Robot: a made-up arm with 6 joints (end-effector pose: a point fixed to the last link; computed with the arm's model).
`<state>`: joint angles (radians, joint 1 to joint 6).
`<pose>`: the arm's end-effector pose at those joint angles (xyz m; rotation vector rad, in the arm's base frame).
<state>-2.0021 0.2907 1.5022 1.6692 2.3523 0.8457</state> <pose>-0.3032 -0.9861 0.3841 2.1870 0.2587 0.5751</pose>
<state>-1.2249 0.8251 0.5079 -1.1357 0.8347 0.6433</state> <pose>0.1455 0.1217 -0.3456 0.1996 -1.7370 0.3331</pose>
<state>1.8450 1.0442 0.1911 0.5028 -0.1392 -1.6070</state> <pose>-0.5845 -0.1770 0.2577 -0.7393 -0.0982 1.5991</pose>
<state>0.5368 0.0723 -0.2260 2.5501 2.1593 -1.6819</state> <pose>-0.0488 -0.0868 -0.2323 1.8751 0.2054 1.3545</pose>
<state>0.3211 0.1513 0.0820 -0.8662 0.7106 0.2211</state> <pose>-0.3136 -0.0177 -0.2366 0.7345 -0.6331 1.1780</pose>
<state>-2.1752 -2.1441 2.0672 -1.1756 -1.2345 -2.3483</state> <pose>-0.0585 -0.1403 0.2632 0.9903 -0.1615 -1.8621</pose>
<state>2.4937 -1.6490 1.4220 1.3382 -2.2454 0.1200</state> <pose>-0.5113 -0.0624 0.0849 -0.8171 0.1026 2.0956</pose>
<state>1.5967 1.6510 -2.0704 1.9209 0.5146 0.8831</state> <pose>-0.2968 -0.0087 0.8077 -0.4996 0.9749 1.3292</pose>
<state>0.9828 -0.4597 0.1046 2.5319 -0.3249 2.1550</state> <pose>-0.2247 0.5751 0.1131 2.0930 -1.7531 -0.6277</pose>
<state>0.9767 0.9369 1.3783 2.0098 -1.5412 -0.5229</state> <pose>0.3421 -0.0047 0.4683 2.0349 1.3623 0.3366</pose>
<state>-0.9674 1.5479 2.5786 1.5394 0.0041 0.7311</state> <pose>-0.0872 0.0519 0.7486 -0.3328 1.5882 0.3535</pose>
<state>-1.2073 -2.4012 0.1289 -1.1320 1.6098 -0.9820</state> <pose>-0.6991 -0.4448 0.2810 -1.3907 0.3210 0.9687</pose>
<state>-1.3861 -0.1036 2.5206 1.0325 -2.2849 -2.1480</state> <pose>0.0597 -0.2004 -0.1390 -1.6872 0.2943 -0.8171</pose>
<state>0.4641 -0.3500 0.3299 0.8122 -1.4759 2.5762</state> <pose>0.2001 -0.0769 0.2560 2.4031 0.0174 -1.3924</pose>
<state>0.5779 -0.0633 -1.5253 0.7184 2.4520 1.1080</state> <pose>-0.6215 -0.0426 -0.0712 0.4601 -0.4785 1.2855</pose>
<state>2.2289 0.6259 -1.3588 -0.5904 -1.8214 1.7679</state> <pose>-0.6614 -0.0600 -0.0319 -2.3610 1.0346 -0.1967</pose>
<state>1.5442 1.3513 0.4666 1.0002 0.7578 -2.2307</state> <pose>-0.6417 0.3409 0.2341 -1.4703 0.3398 0.3418</pose>
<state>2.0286 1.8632 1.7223 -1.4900 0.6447 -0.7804</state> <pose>-0.5370 0.6503 0.1563 1.2212 -1.1731 0.1846</pose>
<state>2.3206 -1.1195 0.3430 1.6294 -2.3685 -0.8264</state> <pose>-0.4477 0.2725 0.1207 -1.1133 0.7438 1.5032</pose>
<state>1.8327 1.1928 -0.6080 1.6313 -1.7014 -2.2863</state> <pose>0.0248 0.2309 0.5597 0.7763 -1.1928 -2.0707</pose>
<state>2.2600 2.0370 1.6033 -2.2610 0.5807 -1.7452</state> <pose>-0.3815 0.8075 0.0833 0.8935 -1.4459 -0.0572</pose>
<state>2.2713 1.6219 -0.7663 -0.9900 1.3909 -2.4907</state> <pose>-0.4218 -0.3559 0.2260 0.1714 -0.0127 1.5636</pose>
